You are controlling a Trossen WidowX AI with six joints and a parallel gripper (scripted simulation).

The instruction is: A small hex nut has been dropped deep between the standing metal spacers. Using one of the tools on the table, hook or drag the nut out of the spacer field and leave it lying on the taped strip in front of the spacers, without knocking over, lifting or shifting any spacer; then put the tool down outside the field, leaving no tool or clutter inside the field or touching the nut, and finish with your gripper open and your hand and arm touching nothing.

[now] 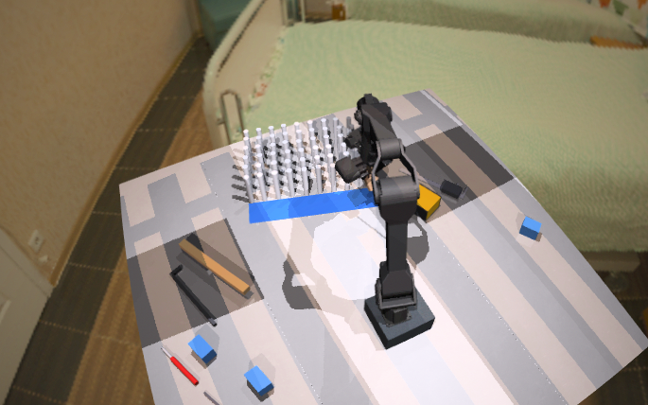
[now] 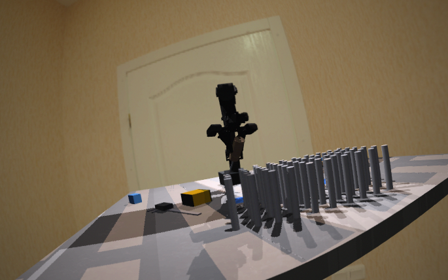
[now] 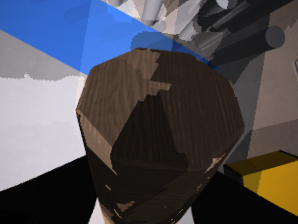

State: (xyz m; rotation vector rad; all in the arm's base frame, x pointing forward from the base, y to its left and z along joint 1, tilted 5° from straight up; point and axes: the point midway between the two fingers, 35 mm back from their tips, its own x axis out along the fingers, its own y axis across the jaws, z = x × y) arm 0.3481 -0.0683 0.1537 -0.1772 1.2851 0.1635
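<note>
Right now the brown-handled tool is 7 cm below my gripper tip, 7 cm behind it and 2 cm to the right of it. From my gripper tip the other things lie so: blue taped strip (16 cm below, 13 cm to the left, 8 cm ahead); then hex nut (26 cm ahead, 20 cm to the left, 16 cm below); then red-handled tool (64 cm to the left, 31 cm behind, 15 cm below).
</note>
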